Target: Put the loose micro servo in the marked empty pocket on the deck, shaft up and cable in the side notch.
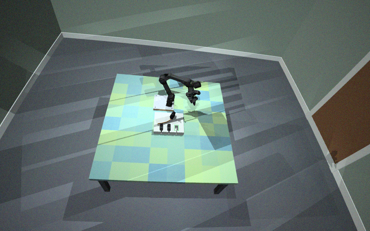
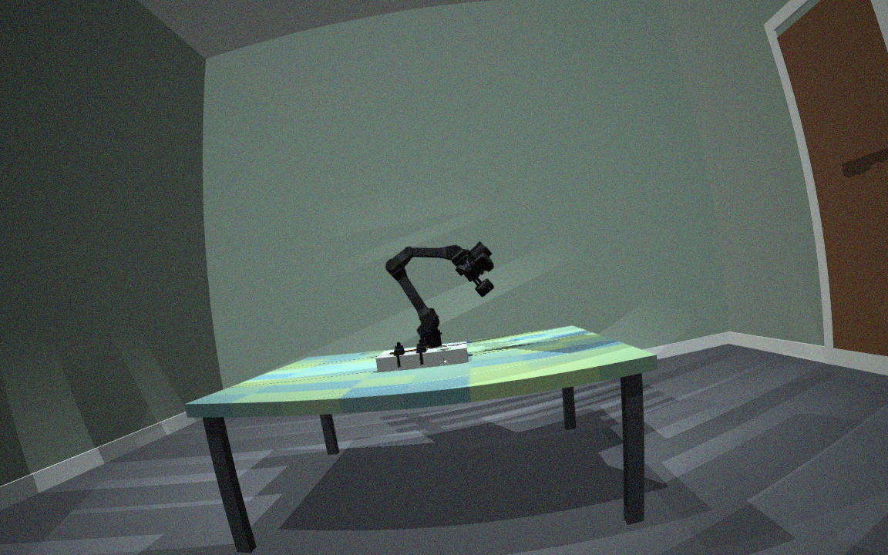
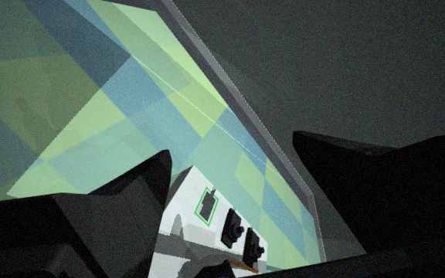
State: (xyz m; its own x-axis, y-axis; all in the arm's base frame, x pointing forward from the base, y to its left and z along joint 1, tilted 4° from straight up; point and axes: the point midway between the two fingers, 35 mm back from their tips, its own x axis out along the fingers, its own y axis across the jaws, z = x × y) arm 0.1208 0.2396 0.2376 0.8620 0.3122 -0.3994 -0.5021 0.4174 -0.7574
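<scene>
Right now my gripper tip is 7 cm short of the white deck, 20 cm to the left of it and 24 cm above it.
</scene>
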